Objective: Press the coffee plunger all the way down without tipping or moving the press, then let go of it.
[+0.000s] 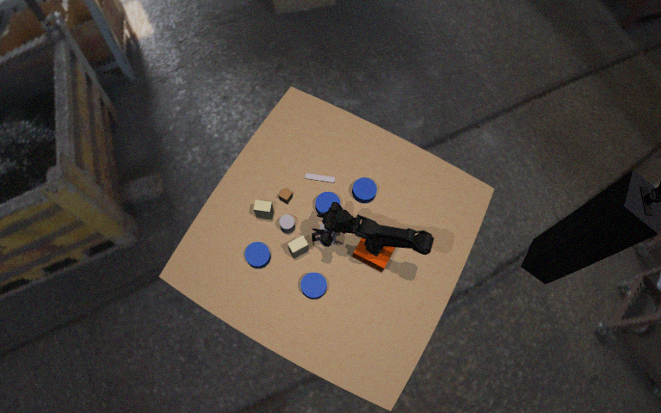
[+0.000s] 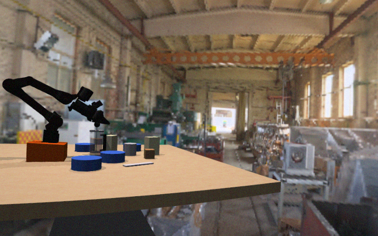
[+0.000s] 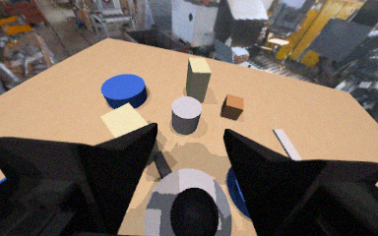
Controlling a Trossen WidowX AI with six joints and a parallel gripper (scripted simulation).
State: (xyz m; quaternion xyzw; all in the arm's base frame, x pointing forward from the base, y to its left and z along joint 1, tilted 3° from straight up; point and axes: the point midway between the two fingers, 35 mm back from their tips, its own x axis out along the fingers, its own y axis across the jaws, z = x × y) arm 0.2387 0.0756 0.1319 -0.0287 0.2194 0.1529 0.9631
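Now: gripper tip 5 cm past the coffee press, 1 cm to the left of it and 10 cm above it. The rest, counted from my gripper tip: brown cube 23 cm ahead, 7 cm to the right, 16 cm below; white strip 15 cm ahead, 26 cm to the right, 18 cm below.
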